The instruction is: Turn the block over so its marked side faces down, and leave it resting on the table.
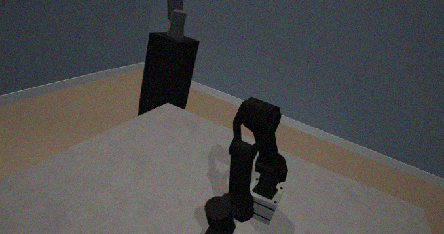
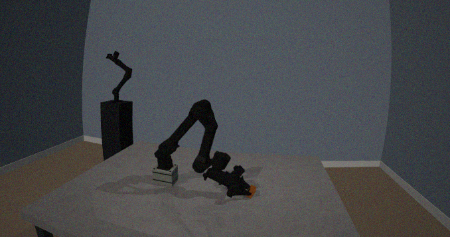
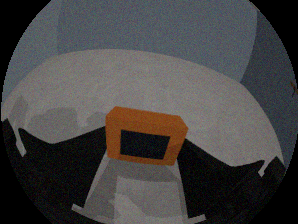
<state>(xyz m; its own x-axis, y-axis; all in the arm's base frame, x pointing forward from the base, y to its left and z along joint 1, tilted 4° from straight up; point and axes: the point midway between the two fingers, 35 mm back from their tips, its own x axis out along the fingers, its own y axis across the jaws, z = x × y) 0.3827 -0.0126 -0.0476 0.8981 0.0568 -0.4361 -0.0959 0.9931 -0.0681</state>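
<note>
My gripper tip is now 1 cm past the orange block.
</note>
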